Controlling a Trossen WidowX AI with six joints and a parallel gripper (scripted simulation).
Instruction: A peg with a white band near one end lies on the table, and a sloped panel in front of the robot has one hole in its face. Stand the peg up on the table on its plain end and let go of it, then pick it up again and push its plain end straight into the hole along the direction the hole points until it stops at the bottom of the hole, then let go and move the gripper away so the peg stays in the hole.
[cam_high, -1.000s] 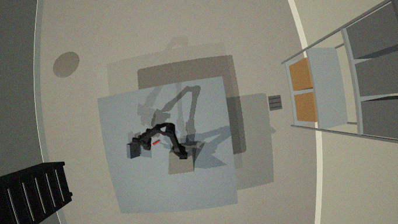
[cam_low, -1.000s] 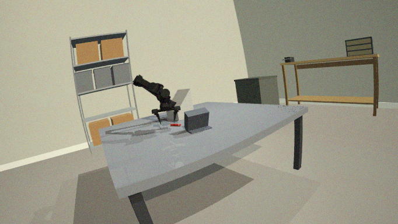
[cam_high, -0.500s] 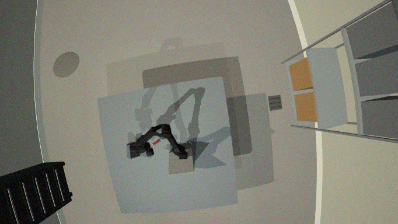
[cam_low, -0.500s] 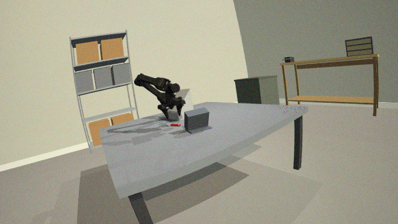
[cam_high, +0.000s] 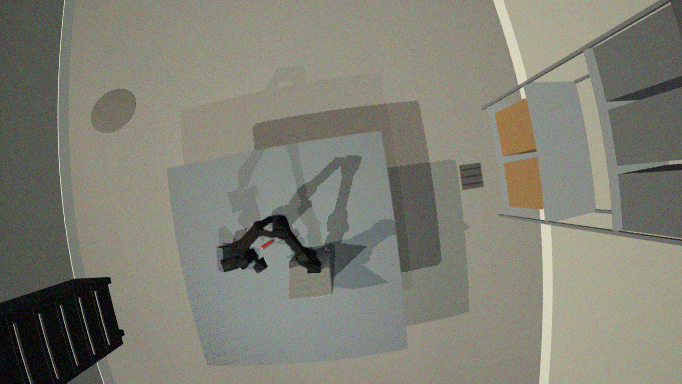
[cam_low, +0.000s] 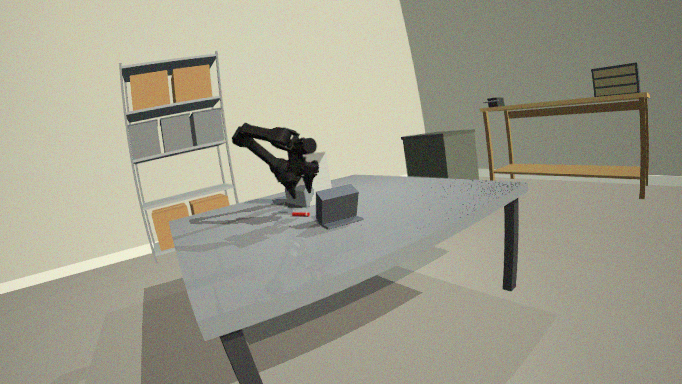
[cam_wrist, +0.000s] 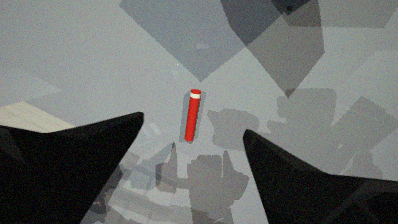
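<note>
Now: the red peg 10 mm behind my gripper tip and 70 mm below it. Also, from my gripper tip: sloped grey panel (190 mm ahead, 50 mm to the left, 30 mm below).
</note>
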